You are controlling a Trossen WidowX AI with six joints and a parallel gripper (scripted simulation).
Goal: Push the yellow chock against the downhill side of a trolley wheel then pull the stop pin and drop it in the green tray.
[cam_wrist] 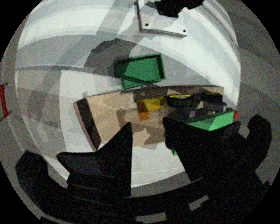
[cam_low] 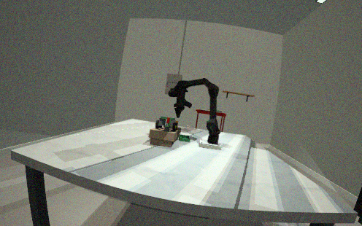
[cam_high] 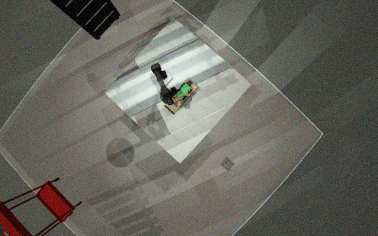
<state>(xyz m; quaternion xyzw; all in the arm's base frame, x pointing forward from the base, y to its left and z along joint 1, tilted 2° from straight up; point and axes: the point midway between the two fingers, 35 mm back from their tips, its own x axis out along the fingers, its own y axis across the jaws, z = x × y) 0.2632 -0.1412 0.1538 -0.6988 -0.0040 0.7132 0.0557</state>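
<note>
The red-headed stop pin is 240 mm to the left of my gripper tip, 50 mm ahead of it and 20 mm below it. The rest, counted from my gripper tip: green trolley (130 mm to the left, 60 mm ahead, 30 mm below); yellow chock (70 mm below, 30 mm to the left); tan ramp (120 mm to the left, 100 mm below, 60 mm ahead).
</note>
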